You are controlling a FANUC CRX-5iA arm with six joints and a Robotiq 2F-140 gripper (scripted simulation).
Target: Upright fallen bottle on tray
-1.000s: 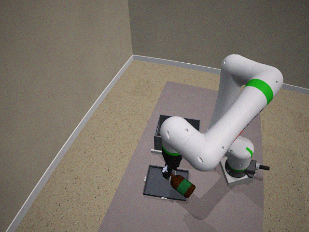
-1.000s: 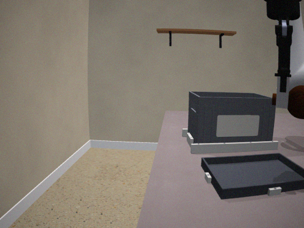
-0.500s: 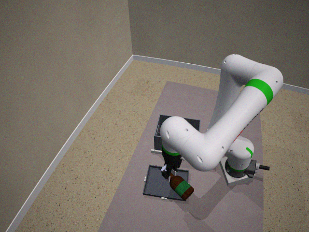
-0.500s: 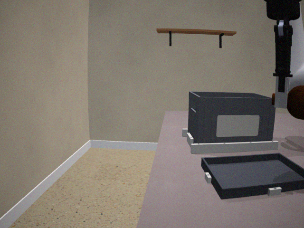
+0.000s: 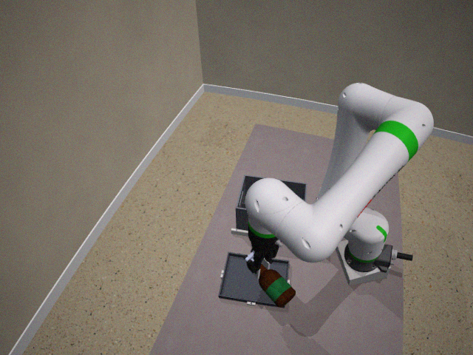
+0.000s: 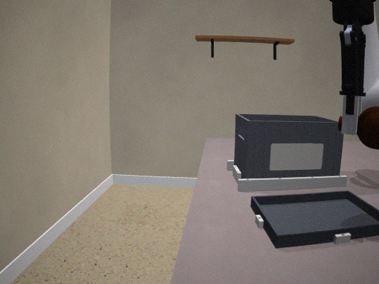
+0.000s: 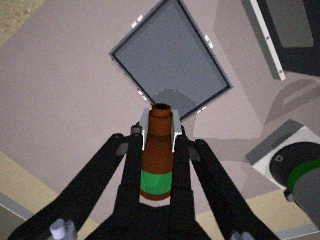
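Right now the bottle is 5 cm behind my hand, 3 cm to the left of it and 2 cm below it. Also, from my hand: tray 21 cm below, 4 cm to the right, 3 cm ahead; crate 34 cm to the right, 14 cm below, 7 cm ahead.
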